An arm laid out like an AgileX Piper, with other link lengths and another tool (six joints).
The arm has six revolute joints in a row. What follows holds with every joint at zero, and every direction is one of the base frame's.
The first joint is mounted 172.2 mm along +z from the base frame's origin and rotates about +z.
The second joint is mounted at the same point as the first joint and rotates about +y.
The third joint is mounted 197.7 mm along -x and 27 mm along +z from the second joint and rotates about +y.
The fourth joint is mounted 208.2 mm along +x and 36.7 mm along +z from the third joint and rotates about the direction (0.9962, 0, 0.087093).
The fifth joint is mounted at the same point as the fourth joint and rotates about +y.
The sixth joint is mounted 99.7 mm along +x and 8.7 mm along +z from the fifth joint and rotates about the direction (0.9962, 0, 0.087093).
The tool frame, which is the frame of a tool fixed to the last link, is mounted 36.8 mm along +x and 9 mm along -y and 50.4 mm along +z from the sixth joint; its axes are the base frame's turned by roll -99.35, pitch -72.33 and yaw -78.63 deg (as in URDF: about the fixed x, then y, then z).
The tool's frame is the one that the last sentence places.
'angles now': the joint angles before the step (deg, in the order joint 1, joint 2, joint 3, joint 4, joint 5, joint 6). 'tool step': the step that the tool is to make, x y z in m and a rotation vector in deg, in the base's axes. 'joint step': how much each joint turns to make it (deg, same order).
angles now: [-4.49 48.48 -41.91 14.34 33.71 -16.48]
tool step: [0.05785 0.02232 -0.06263 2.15 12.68 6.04]
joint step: [3.79 23.93 -6.63 7.22 -3.55 -7.16]
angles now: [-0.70 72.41 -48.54 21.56 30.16 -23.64]
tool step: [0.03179 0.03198 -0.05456 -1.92 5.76 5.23]
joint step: [6.34 16.80 -4.49 0.59 -6.65 -1.82]
